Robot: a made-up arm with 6 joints.
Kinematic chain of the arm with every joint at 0, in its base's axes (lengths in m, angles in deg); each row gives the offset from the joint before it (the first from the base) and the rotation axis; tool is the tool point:
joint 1: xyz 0 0 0.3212 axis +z
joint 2: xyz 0 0 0 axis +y
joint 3: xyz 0 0 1.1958 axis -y
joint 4: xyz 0 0 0 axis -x
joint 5: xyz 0.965 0 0 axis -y
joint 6: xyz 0 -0.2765 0 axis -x
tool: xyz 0 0 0
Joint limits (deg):
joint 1: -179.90..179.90
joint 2: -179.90..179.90
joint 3: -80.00..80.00
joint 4: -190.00..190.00
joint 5: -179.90..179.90
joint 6: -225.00..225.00
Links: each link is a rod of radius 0.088 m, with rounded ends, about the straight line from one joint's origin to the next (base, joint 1, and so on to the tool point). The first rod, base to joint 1, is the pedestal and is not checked.
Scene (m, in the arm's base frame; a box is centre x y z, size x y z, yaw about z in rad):
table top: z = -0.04
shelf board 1: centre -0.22 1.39 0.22 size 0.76 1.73 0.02 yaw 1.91
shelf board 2: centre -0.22 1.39 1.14 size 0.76 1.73 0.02 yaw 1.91
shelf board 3: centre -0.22 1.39 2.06 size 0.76 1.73 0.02 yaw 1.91
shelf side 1: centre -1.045 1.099 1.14 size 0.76 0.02 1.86 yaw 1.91
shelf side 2: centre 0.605 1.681 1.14 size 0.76 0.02 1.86 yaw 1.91
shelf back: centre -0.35 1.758 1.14 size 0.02 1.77 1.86 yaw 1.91
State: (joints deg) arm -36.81 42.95 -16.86 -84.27 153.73 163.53
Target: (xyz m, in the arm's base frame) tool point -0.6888 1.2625 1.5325
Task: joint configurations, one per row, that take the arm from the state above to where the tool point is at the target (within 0.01 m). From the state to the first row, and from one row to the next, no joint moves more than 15 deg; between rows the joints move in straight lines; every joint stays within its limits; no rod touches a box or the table.
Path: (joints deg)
1: -22.60 37.67 -15.07 -86.96 153.73 163.53
2: -8.39 32.38 -13.29 -89.65 153.73 163.53
3: 5.82 27.10 -11.50 -92.33 153.73 163.53
4: 20.03 21.81 -9.71 -95.02 153.73 163.53
5: 34.24 16.53 -7.92 -97.71 153.73 163.53
6: 48.45 11.25 -6.14 -100.40 153.73 163.53
7: 62.67 5.96 -4.35 -103.09 153.73 163.53
8: 76.88 0.68 -2.56 -105.77 153.73 163.53
9: 91.09 -4.61 -0.78 -108.46 153.73 163.53
10: 105.30 -9.89 1.01 -111.15 153.73 163.53
11: 119.51 -15.17 2.80 -113.84 153.73 163.53
12: 117.57 -2.89 15.80 -114.74 153.73 163.53
13: 115.63 9.39 28.81 -115.65 153.73 163.53
14: 113.69 21.68 41.82 -116.55 153.73 163.53

